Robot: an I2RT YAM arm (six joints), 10 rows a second.
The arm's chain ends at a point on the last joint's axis. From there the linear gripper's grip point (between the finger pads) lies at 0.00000 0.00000 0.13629 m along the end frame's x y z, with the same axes.
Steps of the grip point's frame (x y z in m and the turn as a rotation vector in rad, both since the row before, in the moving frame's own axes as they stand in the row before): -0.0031, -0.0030, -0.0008, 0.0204, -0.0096, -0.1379; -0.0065, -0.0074, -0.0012, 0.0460, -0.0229, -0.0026; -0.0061, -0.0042, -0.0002, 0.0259, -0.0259, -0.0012; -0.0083, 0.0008, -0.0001, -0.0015, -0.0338, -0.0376; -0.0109, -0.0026, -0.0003, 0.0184, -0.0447, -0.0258; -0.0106, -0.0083, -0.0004, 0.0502, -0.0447, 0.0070; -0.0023, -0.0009, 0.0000, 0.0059, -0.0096, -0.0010
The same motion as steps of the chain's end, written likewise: -0.0016, -0.0003, -0.0008, 0.0204, -0.0096, -0.1379; -0.0034, -0.0011, -0.0010, 0.0460, -0.0229, -0.0026; -0.0026, -0.0007, -0.0001, 0.0259, -0.0259, -0.0012; -0.0037, 0.0005, 0.0000, -0.0015, -0.0338, -0.0376; -0.0048, -0.0002, -0.0001, 0.0184, -0.0447, -0.0258; -0.0045, -0.0014, -0.0001, 0.0502, -0.0447, 0.0070; -0.0010, -0.0001, 0.0000, 0.0059, -0.0096, -0.0010
